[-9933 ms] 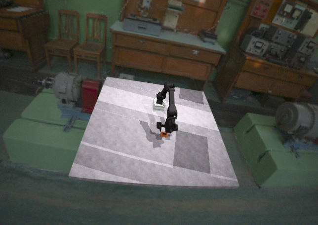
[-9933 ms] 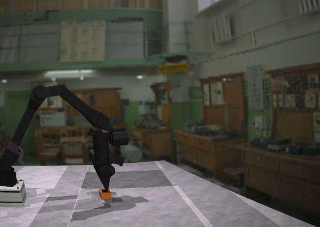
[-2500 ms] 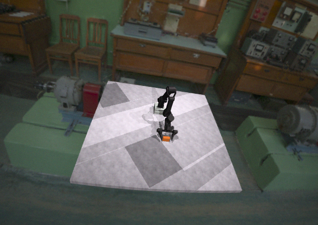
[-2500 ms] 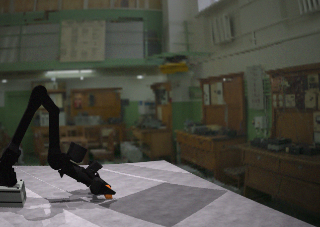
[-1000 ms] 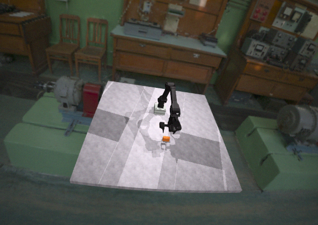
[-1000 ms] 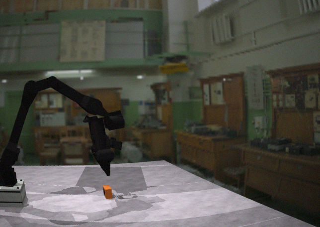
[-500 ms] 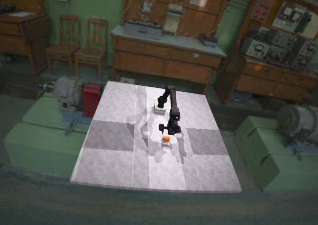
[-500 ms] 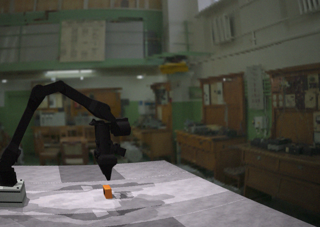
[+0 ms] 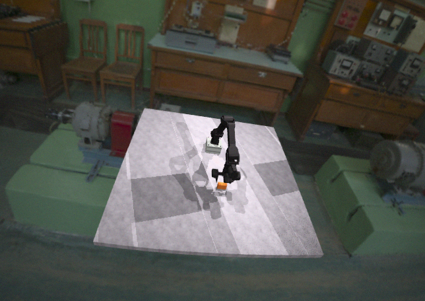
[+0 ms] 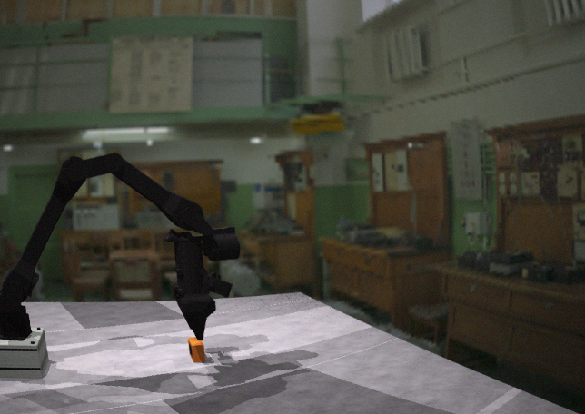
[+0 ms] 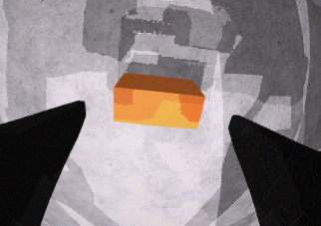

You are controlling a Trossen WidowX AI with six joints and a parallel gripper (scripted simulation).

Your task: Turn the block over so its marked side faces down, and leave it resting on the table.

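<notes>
My gripper tip is 1 cm past the orange block and 4 cm above it.
</notes>
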